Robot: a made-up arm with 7 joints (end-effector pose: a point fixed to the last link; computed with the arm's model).
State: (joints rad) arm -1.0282 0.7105 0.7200 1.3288 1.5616 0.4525 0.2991
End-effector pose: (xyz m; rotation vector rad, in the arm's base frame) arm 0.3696 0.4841 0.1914 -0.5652 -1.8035 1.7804
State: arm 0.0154 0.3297 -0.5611 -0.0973 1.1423 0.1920 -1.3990
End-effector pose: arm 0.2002 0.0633 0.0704 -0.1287 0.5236 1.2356
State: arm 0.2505 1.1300 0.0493 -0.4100 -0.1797 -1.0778 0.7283
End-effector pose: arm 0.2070 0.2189 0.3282 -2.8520 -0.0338 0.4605
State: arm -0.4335 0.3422 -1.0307 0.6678 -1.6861 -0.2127 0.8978
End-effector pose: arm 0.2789 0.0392 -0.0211 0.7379 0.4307 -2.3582
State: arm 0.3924 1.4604 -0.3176 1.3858 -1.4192 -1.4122 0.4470
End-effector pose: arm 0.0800 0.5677 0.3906 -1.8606 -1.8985 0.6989
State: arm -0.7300 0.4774 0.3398 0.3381 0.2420 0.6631 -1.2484
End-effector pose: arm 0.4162 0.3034 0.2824 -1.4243 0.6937 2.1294
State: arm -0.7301 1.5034 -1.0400 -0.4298 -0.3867 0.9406 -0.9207
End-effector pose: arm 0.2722 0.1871 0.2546 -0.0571 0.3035 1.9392
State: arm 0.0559 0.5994 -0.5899 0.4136 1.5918 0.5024 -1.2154
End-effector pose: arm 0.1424 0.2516 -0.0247 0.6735 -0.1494 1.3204
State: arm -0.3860 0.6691 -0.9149 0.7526 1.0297 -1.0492 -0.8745
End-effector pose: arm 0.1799 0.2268 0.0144 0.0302 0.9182 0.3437
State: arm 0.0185 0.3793 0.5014 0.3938 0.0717 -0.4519 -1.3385
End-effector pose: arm 0.1666 0.3577 0.1055 -1.4149 0.6252 1.7590
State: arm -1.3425 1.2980 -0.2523 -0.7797 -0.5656 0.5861 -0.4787
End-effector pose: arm 0.1734 0.0434 0.5909 -1.6353 -0.0850 0.4805
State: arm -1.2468 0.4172 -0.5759 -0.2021 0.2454 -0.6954 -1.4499
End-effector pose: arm 0.2893 -0.0368 0.4633 -0.7158 0.1452 -0.4900
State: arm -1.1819 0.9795 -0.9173 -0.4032 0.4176 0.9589 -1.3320
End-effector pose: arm 0.3483 0.0335 0.4065 -0.5302 -0.0994 1.3084
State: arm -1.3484 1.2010 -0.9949 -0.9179 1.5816 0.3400 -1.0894
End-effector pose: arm 0.2034 0.0051 0.4831 -0.6450 -1.3783 -0.1299
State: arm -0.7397 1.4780 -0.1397 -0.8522 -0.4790 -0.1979 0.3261
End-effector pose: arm 0.1804 0.0566 0.5237 -2.2356 0.0354 0.0591
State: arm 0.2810 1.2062 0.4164 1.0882 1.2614 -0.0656 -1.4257
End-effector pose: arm 0.0173 0.5994 0.2861 1.2580 0.1324 2.3082
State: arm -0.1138 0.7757 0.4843 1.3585 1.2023 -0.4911 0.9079
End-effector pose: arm 0.0568 0.5033 0.0557 -0.8839 -1.3992 1.4052
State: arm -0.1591 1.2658 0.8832 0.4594 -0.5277 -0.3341 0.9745
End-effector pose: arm 0.2018 0.5111 0.5586 1.8475 1.6415 -0.0823
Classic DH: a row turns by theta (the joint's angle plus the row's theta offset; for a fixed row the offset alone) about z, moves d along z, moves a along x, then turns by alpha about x. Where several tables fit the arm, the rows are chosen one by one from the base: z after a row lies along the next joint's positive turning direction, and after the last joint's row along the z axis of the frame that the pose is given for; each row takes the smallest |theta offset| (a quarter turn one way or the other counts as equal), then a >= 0, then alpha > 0; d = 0 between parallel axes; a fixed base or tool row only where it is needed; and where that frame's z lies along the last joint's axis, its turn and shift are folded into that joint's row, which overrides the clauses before.
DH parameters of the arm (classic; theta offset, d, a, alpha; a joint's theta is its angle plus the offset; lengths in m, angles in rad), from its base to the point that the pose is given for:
base (fixed): -0.071 0.3872 -0.0007 -1.3004
joint 1: -1.3111 0.0933 -0.001 -1.5708
joint 2: 1.2915 0.008 -0.02 1.5708
joint 3: 1.5708 -0.2521 0.0198 -1.5708
joint 4: 1.5708 0.04 0.0016 1.5708
joint 5: 0 0.2329 0.0214 -1.5708
joint 6: -1.5708 -0.01 0.0581 1.5708
joint 7: -1.5706 0.0252 0.02 1.8209
tool (fixed): -1.5707 -0.0174 0 0

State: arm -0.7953 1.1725 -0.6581 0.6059 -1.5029 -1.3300 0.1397
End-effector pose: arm 0.3608 0.3340 0.3908 2.8218 0.3078 -0.3459
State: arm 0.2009 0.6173 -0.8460 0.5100 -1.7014 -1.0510 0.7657
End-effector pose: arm 0.0685 0.2454 -0.0110 0.9967 0.9841 -1.5606
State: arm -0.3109 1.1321 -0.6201 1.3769 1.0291 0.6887 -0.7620
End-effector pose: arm 0.1187 0.5993 0.2169 1.3433 -0.9634 1.7649
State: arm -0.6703 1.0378 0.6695 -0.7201 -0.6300 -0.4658 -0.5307
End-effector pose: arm 0.1091 0.1857 0.5829 -2.0396 -0.1455 -0.5656
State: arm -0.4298 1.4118 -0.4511 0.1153 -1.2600 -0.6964 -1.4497
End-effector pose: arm 0.3147 0.2907 0.3720 -1.4009 1.0353 0.7836
